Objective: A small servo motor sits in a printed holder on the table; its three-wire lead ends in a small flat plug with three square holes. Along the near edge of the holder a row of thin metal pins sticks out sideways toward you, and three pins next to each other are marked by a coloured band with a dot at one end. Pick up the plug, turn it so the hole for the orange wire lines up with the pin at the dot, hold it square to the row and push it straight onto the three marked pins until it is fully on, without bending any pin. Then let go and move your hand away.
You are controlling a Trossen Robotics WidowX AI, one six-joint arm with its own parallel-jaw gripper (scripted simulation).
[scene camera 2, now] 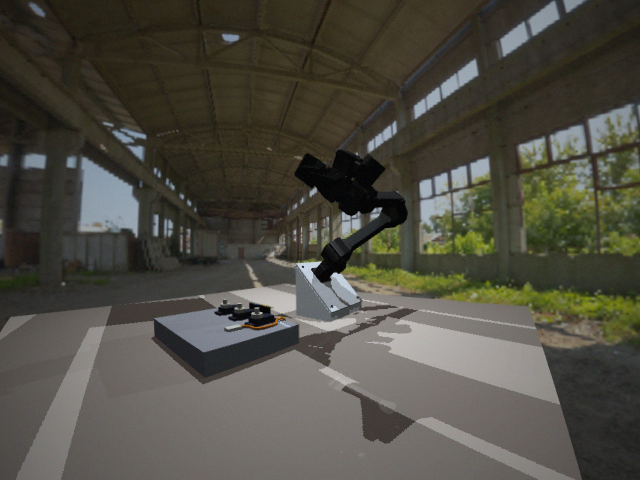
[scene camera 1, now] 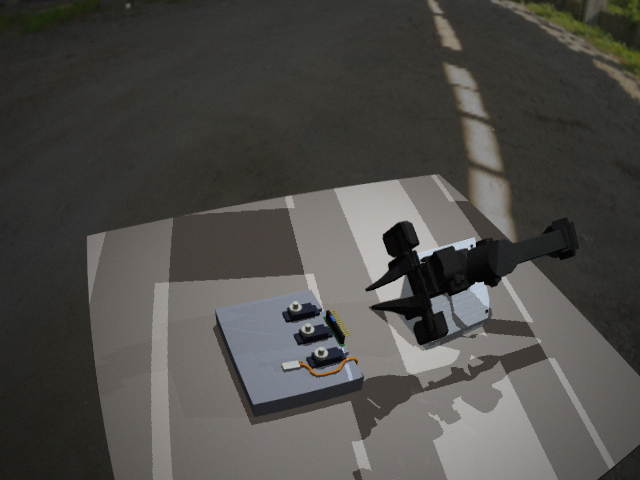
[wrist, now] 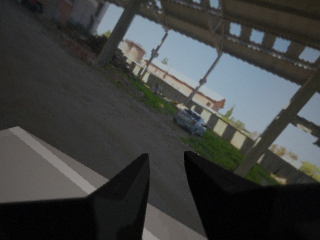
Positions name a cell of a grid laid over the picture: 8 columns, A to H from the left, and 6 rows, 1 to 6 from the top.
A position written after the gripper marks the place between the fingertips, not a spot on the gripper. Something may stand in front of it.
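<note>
The gripper (scene camera 1: E4) appears together with a grey printed holder (scene camera 1: D5). Another view has both as well, the gripper (scene camera 2: D3) and the holder (scene camera 2: C5), and the wrist view shows the gripper (wrist: E4).
</note>
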